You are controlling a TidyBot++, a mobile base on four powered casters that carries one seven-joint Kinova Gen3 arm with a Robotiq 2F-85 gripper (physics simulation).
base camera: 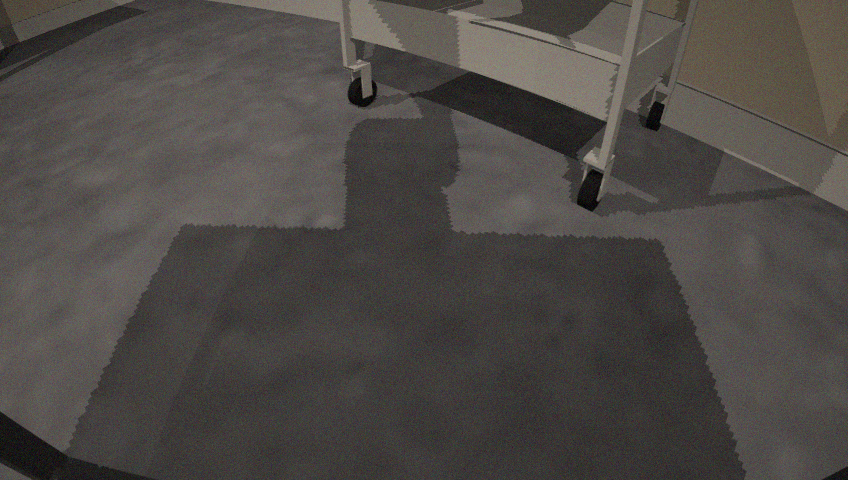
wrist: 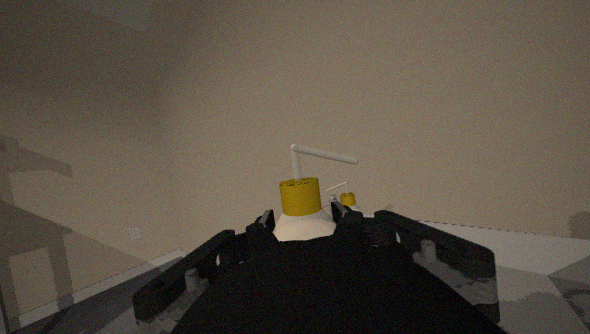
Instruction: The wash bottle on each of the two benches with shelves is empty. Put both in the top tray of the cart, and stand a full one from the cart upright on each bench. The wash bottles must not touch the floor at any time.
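Places are measured from the arm's base along level axes (x ahead, y left, z up), in millimetres.
Pixels of known places: gripper, between the fingertips: (wrist: 303,215).
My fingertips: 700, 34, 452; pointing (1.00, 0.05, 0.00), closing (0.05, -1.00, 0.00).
Ahead of a thing's pixels: the offset from my fingertips to its top centre, as dx, dy, dz. Level surfaces: height alone.
My gripper (wrist: 303,215) is shut on a wash bottle @(-24, -11, +67) (wrist: 301,198) with a yellow cap, a pale body and a bent white spout; it looks upright in the wrist view, and its lower body is hidden by the gripper. A second wash bottle @(+242, -87, -12) (wrist: 348,199) with a yellow cap shows farther off, just right of the held one, partly hidden behind the right finger. The white cart (base camera: 529,62) stands at the top of the base camera view, right of the middle; its top tray does not show there. I cannot tell how full either bottle is.
The cart's black casters (base camera: 362,92) (base camera: 590,190) rest on the grey floor @(dz -849) (base camera: 148,118). A beige wall (base camera: 755,71) (wrist: 400,100) stands behind the cart, with a pale baseboard (base camera: 737,127). Shadows fall across the floor in front of the cart.
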